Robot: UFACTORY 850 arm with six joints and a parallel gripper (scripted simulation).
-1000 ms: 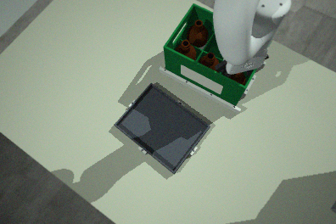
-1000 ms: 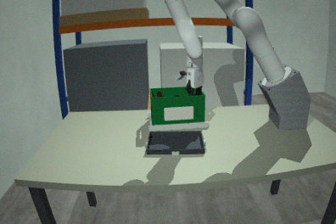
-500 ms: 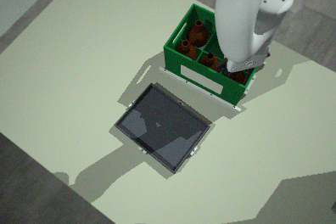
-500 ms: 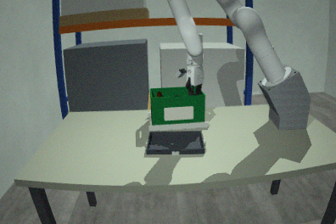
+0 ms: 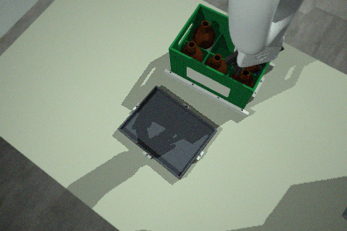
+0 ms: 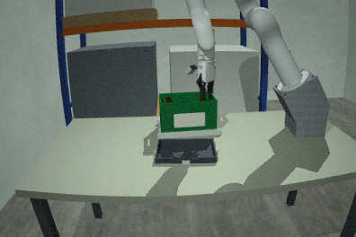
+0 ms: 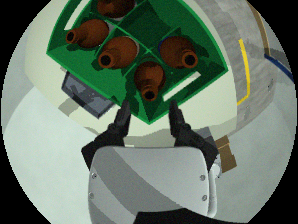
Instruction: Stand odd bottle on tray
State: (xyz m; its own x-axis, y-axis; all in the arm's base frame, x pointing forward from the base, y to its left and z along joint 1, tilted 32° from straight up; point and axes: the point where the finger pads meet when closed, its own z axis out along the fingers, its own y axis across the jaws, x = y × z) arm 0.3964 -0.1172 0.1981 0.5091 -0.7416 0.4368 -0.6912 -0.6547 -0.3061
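My hand is 8 cm short of the green crate, 6 cm to the left of it and 13 cm above it. Round my hand: dark grey tray 16 cm ahead, 20 cm to the left, 20 cm below.
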